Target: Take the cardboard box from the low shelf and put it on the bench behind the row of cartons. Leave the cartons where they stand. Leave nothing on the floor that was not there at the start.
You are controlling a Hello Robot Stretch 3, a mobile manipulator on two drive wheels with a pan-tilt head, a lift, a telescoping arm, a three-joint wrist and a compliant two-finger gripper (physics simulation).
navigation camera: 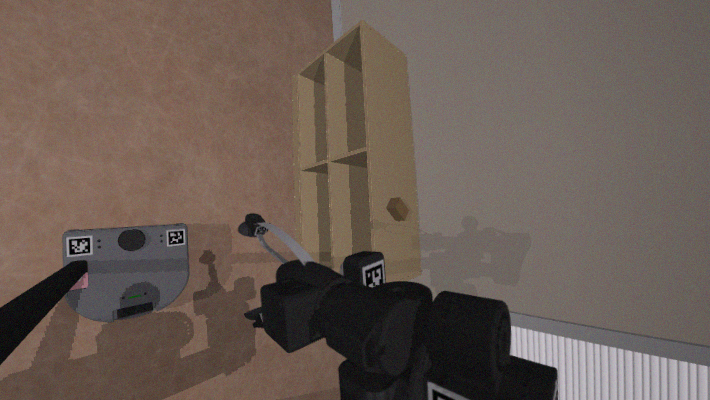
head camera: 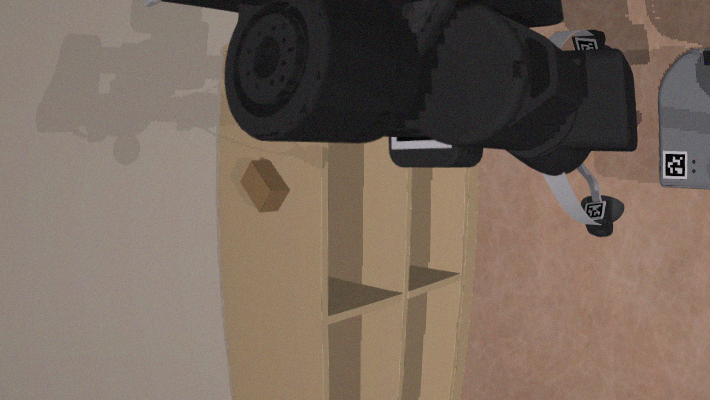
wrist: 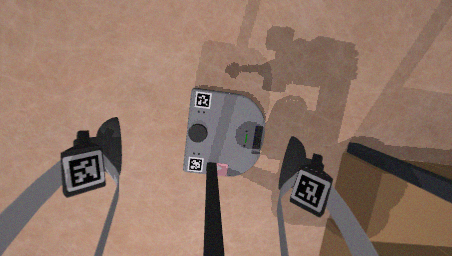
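Pixels of known places: gripper, fingertip midpoint: (navigation camera: 251, 268) (wrist: 205, 146); robot's base, origin of the base link: (navigation camera: 132, 238) (wrist: 200, 126).
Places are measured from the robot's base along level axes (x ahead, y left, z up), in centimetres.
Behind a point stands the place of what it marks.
Observation:
The small brown cardboard box (head camera: 265, 185) @(x 5.1, y -85.4, z 66.0 cm) (navigation camera: 397, 209) @(x 5.3, y -85.1, z 66.0 cm) lies on the top of the low tan shelf (head camera: 275, 310) @(x 32.7, y -89.9, z 61.0 cm) (navigation camera: 390, 110) @(x 53.3, y -92.9, z 61.0 cm), near the wall side. My gripper (head camera: 597, 129) @(x -2.3, y -14.2, z 86.7 cm) (navigation camera: 253, 270) @(x -2.3, y -14.2, z 86.7 cm) (wrist: 205, 146) @(x -2.3, y -14.2, z 86.7 cm) is open, its two fingers wide apart with nothing between them. In the head view it is to the right of the shelf, over the floor on the side of my base, apart from the box. The wrist hides part of the shelf in the head view. The row of cartons does not show, and I cannot tell whether the bench does.
My grey base (head camera: 685, 125) @(x -8.8, y -10.4, z 16.0 cm) (navigation camera: 125, 270) @(x -9.7, y 2.1, z 15.9 cm) (wrist: 225, 130) @(x -10.3, y -2.3, z 16.0 cm) stands on the reddish floor, apart from the shelf. A brown surface (wrist: 415, 205) @(x -88.4, y 16.5, z 27.0 cm) with a dark bar partly shows at the wrist view's lower right. A white ribbed panel (navigation camera: 610, 365) @(x -54.9, y -115.3, z 132.2 cm) runs along the wall.

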